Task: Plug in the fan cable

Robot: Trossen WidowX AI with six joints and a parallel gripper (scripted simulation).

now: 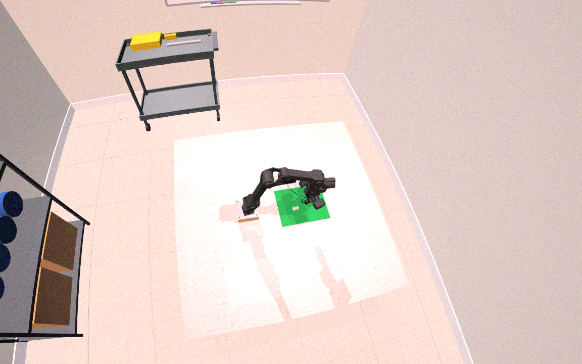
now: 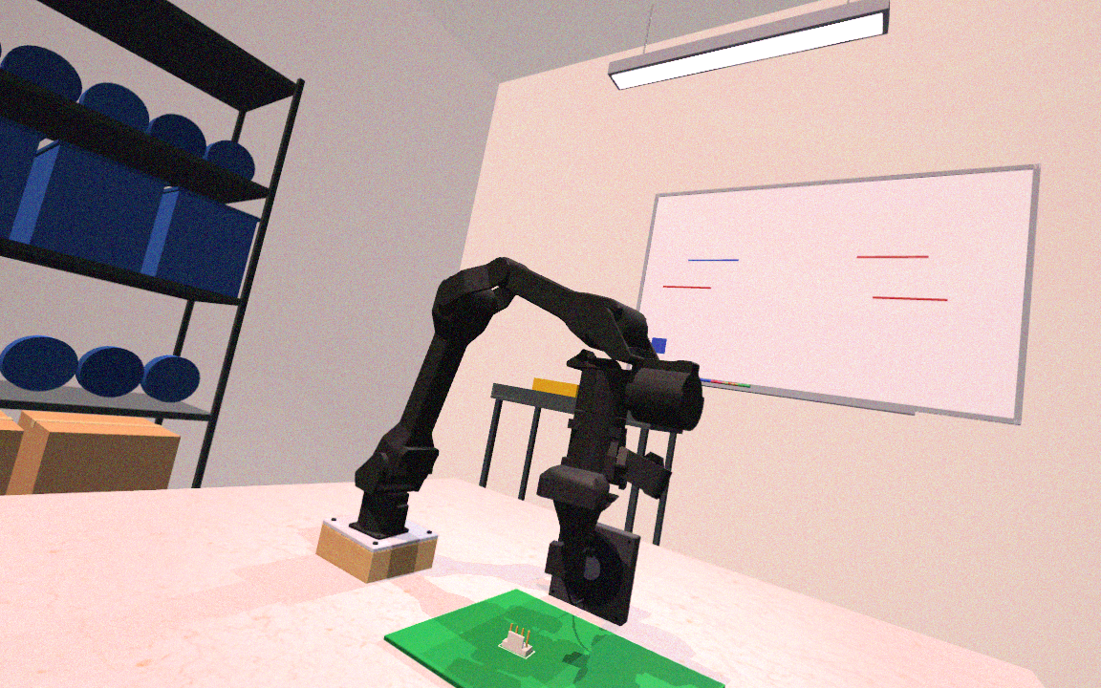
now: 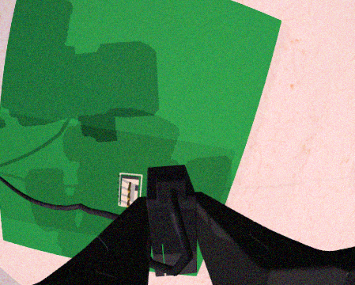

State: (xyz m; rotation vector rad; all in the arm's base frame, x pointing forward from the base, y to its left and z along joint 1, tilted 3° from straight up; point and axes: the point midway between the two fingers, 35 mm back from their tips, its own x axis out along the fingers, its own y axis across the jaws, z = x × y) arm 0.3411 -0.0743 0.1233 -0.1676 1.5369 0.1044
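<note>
My gripper tip is now 10 mm past the green board, 40 mm to the right of it and 140 mm above it. Also, from my gripper tip: fan (50 mm behind, 210 mm to the left, 70 mm below); dark plug (10 mm behind).
</note>
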